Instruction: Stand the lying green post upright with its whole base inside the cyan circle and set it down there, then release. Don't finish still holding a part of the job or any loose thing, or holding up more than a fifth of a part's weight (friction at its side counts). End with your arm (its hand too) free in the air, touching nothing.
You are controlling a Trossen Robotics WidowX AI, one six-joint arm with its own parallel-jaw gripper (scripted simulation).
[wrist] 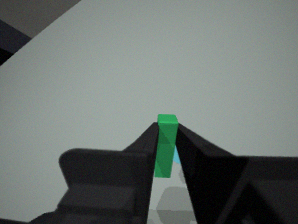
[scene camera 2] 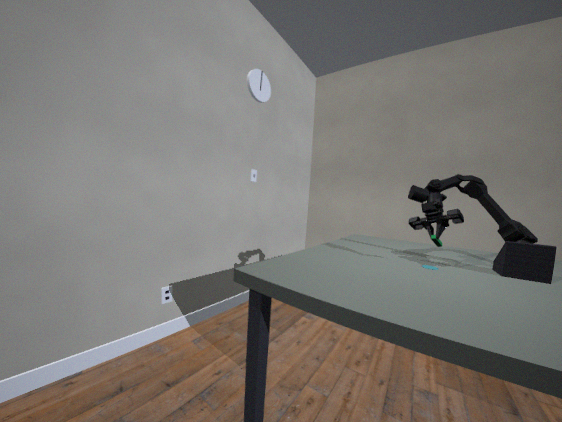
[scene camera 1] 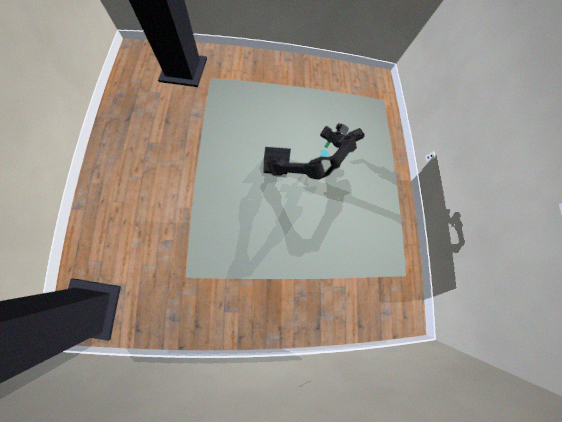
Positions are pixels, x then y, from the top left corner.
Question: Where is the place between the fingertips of my gripper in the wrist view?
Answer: At 165, 127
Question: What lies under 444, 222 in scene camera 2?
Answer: My gripper.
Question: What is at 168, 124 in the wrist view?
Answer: A green post.
